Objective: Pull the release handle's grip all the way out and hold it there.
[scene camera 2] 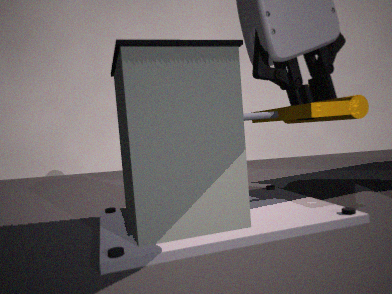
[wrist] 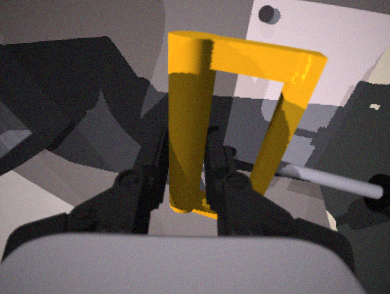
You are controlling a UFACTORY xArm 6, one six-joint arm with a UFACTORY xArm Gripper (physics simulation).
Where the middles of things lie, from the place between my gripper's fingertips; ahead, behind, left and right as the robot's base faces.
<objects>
My hand is 13 cm short of the pale base plate (scene camera 2: 276, 214), 5 cm to the right of it and 10 cm above it.
</objects>
